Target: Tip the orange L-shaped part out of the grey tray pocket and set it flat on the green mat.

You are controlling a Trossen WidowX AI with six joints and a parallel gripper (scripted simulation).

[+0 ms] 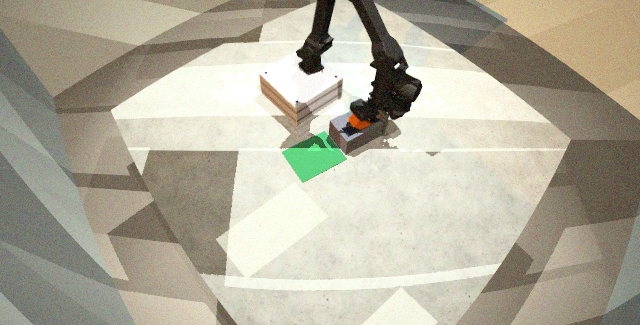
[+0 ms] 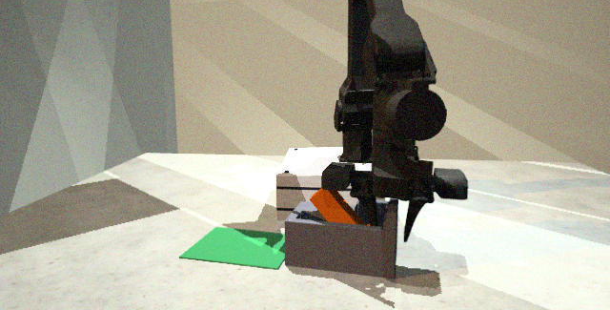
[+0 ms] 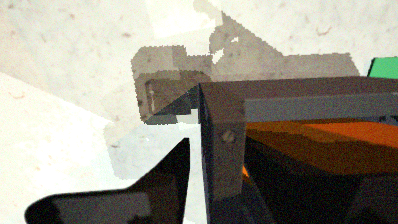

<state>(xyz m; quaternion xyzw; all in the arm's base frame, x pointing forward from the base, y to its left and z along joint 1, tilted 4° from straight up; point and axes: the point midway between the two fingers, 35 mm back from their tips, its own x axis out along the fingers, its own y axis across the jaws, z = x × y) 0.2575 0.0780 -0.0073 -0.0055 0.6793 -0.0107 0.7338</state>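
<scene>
Now: the orange L-shaped part 1 cm behind my gripper tip, 5 cm to the right of it and 1 cm above it. From my gripper tip the other things lie so: green mat: 1 cm behind, 22 cm to the right, 5 cm below.
</scene>
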